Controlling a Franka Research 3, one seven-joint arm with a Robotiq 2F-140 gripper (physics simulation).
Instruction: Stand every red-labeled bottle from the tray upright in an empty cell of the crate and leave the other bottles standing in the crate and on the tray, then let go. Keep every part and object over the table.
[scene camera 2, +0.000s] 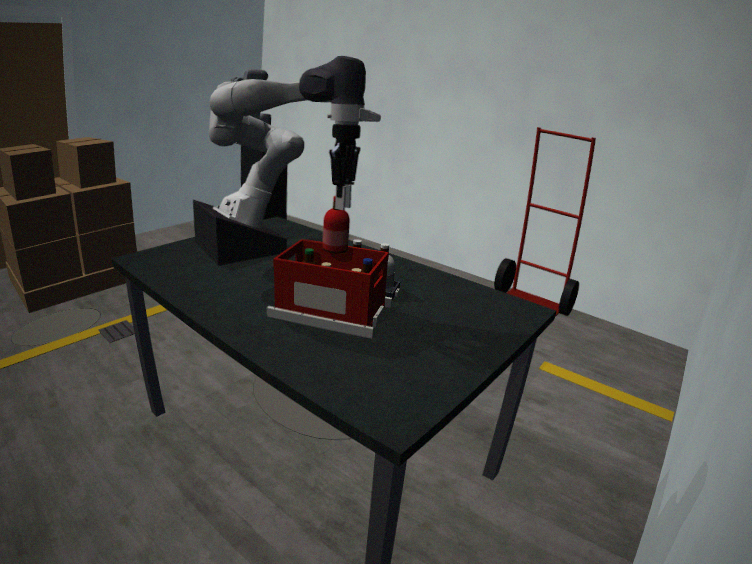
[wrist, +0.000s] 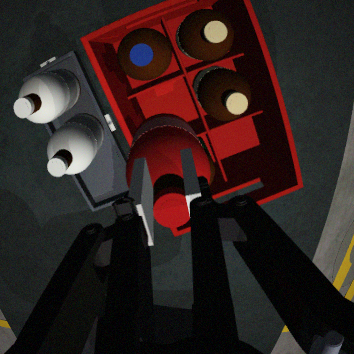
Labels:
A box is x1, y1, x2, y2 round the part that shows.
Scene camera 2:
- my gripper: [329, 124, 360, 209]
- red-labeled bottle: [322, 196, 349, 253]
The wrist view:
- my gripper: [3, 147, 353, 353]
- blue-capped bottle: [116, 27, 171, 80]
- red-labeled bottle: [125, 113, 209, 226]

